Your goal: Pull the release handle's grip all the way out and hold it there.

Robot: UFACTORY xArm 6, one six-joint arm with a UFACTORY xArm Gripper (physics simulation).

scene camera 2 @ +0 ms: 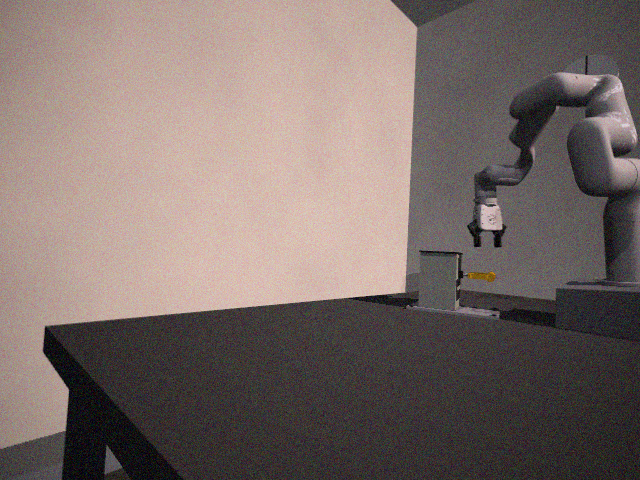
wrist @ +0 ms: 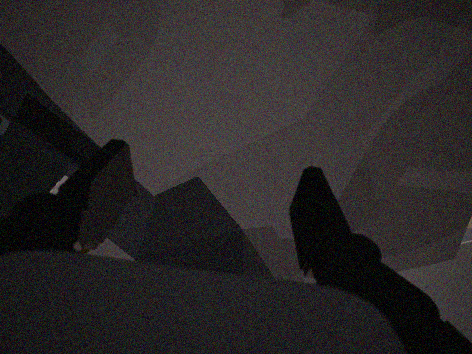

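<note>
The release handle's yellow grip sticks out sideways to the right from the upright grey housing in the scene view. A short thin rod joins it to a dark fitting on the housing's right face. My gripper is open and empty. It points straight down in the scene view, with its fingertips a little above the level of the housing's top and apart from the grip. The wrist view is dark, and the yellow grip cannot be made out in it.
The housing stands on a thin light base plate on the dark table. The robot's grey pedestal is to the right of the housing. A pale wall rises behind the table at the left.
</note>
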